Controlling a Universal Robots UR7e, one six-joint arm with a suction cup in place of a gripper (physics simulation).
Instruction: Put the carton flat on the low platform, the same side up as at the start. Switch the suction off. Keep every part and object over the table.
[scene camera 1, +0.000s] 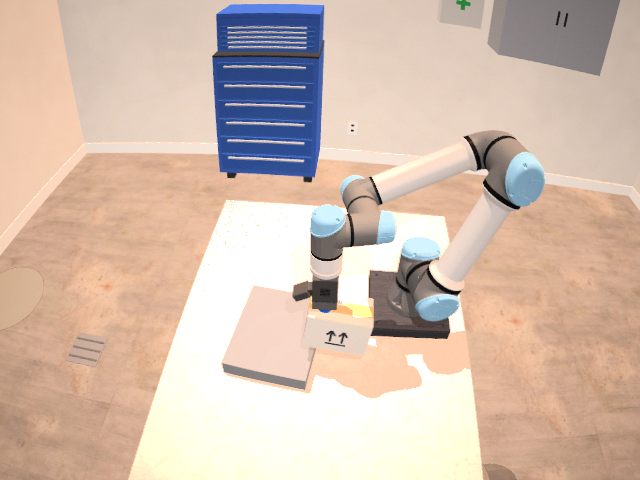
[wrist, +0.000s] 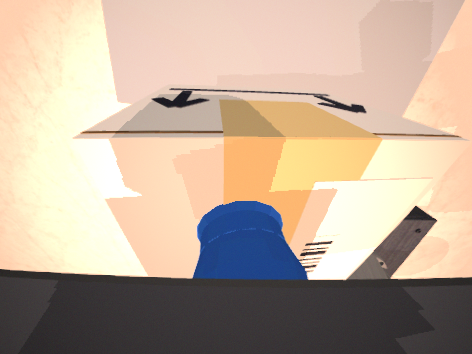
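Pixels of known places: hand, tool point: (scene camera 1: 324, 310) (wrist: 247, 214); arm's base, link origin: (scene camera 1: 409, 299).
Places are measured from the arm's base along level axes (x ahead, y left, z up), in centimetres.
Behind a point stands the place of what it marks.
Note:
The pale carton (scene camera 1: 356, 326) @[z 15.0, x 18.7, y 24.7 cm] (wrist: 160, 162) @[z 16.4, x 30.4, y 21.9 cm] has orange-yellow tape across its top and two arrows on its front side, pointing up in the scene view. My suction cup (scene camera 1: 324, 310) (wrist: 242, 215) is against the carton's top, off its middle towards the left end in the scene view, and holds it. The carton looks nearly level. The low grey platform (scene camera 1: 273, 330) @[z 0.9, x 41.5, y 16.1 cm] (wrist: 240, 40) @[z 0.9, x 36.1, y 19.6 cm] lies to the left in the scene view. The carton's left end overlaps the platform's right edge in that view, and most of the carton is right of it. The gap beneath the carton is hard to tell.
The robot's dark base board (scene camera 1: 408, 329) @[z 0.1, x 1.4, y 12.7 cm] (wrist: 407, 240) @[z 0.0, x 7.7, y -10.3 cm] stands close to the right of the carton. The bright table (scene camera 1: 289, 434) @[z -3.9, x 34.3, y 48.3 cm] extends in front of the platform and carton. A blue tool cabinet (scene camera 1: 267, 113) stands on the floor behind the table.

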